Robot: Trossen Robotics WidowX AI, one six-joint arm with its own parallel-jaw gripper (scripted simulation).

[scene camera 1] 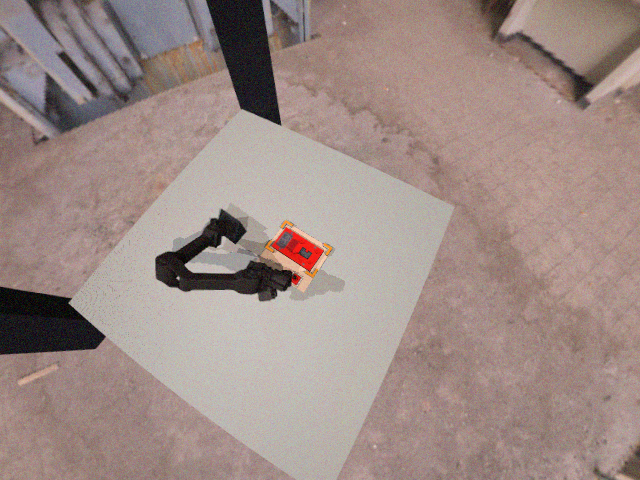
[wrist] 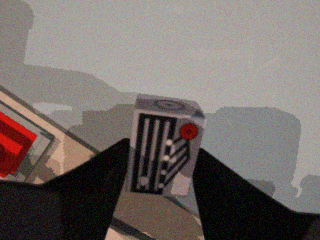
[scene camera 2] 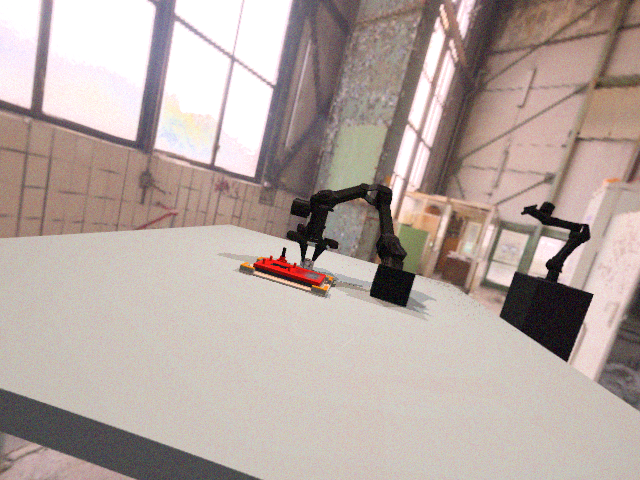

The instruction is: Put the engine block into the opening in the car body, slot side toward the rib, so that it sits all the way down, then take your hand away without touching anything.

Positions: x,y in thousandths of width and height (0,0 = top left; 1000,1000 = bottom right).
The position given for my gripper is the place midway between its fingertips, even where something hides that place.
Observation:
In view: my gripper (scene camera 2: 480,547), an engine block (wrist: 520,556) and a red car body (scene camera 2: 457,570).
My gripper is seen too in the wrist view (wrist: 508,627). The wrist view does not show the red car body: it is out of frame.

